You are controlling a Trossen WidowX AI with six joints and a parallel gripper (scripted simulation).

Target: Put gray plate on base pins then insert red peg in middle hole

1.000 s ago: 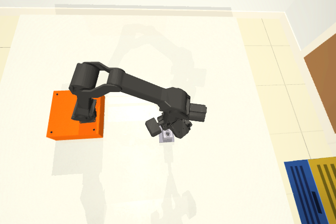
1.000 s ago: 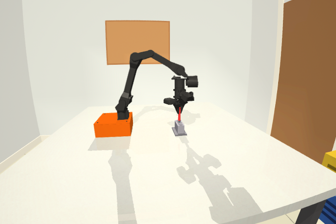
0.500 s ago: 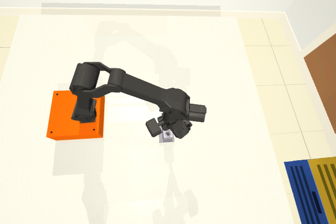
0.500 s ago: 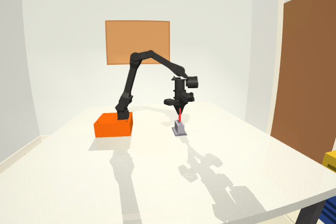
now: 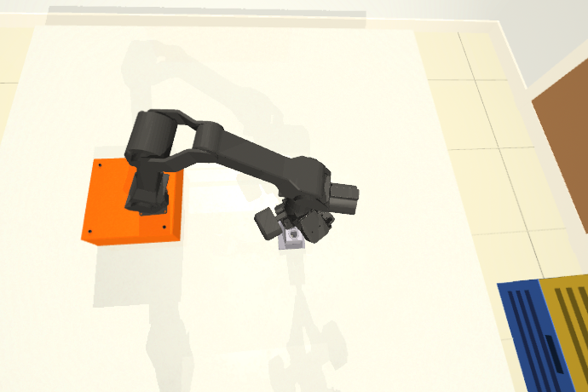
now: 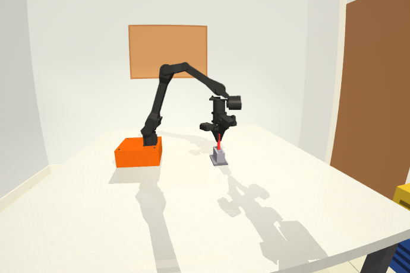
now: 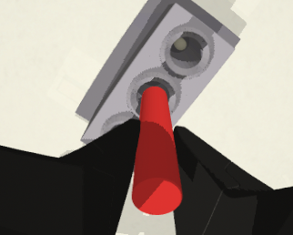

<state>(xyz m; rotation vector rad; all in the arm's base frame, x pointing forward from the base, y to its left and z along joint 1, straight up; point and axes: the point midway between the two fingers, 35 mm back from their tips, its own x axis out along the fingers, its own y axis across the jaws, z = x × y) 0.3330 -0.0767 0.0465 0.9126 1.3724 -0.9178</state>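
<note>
My gripper tip is now right at the red peg. The rest, counted from my gripper tip: gray plate (5 cm below); gray base (9 cm below).
</note>
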